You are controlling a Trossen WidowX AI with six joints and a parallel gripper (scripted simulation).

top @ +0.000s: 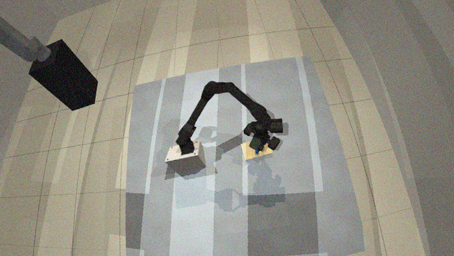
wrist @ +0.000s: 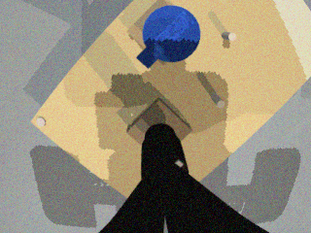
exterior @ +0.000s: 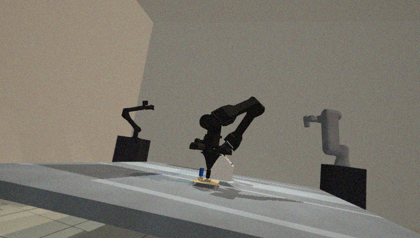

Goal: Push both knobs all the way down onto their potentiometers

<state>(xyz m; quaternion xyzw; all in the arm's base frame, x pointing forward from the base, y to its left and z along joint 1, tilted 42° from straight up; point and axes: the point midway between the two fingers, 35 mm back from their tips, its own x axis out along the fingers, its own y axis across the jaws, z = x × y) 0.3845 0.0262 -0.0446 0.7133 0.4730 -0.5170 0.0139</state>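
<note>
Right now my gripper tip is 40 mm past the blue knob, 30 mm to the left of it and 10 mm above it.
</note>
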